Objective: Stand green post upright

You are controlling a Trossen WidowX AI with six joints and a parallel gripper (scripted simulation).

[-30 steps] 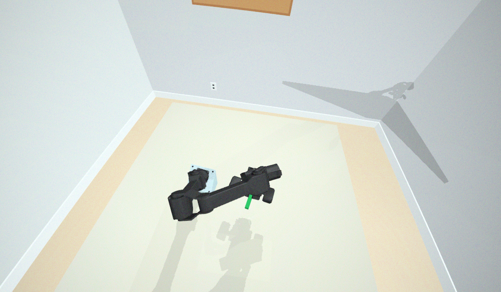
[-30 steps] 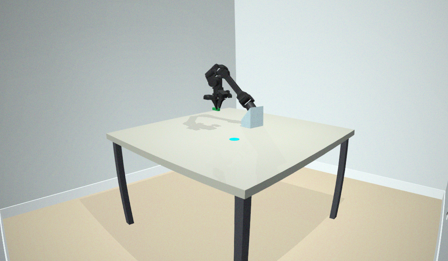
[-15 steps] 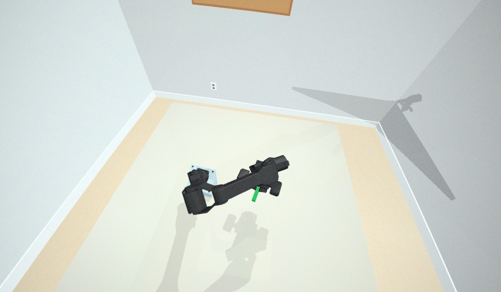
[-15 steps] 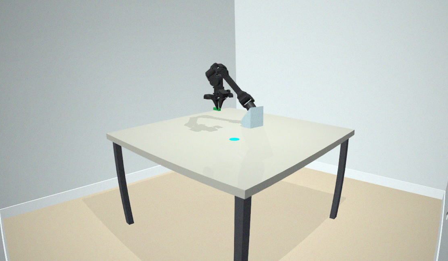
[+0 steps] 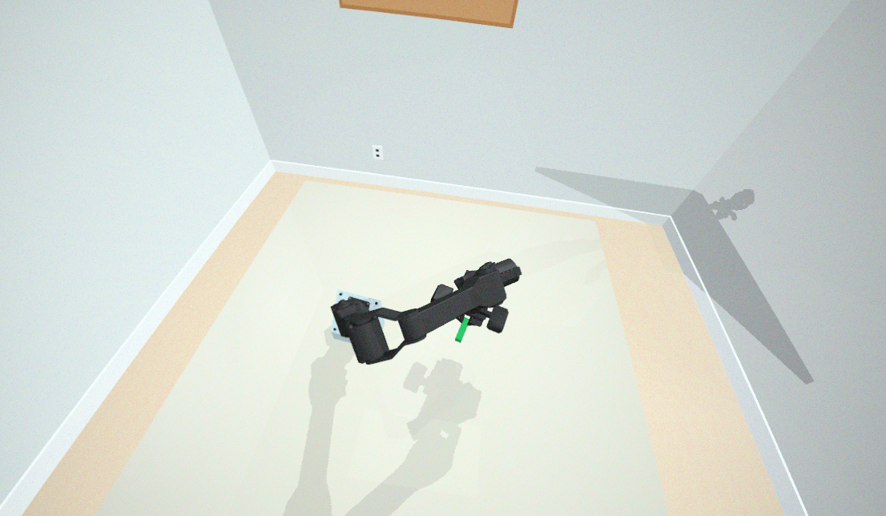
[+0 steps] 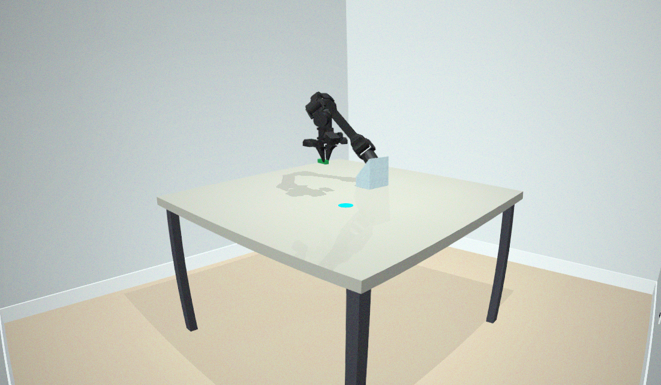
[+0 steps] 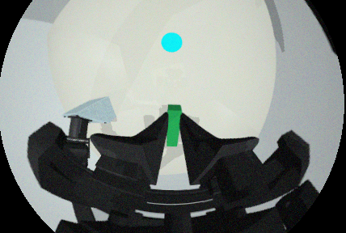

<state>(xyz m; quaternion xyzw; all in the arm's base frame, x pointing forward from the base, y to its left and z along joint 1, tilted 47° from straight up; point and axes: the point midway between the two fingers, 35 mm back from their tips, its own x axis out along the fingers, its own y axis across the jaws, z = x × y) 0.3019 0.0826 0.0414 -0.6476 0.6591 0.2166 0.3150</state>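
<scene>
Now: the cyan circle 150 mm below my gripper tip, 140 mm to the left of it and 10 mm ahead of it. Round my gripper tip: green post (20 mm to the right).
</scene>
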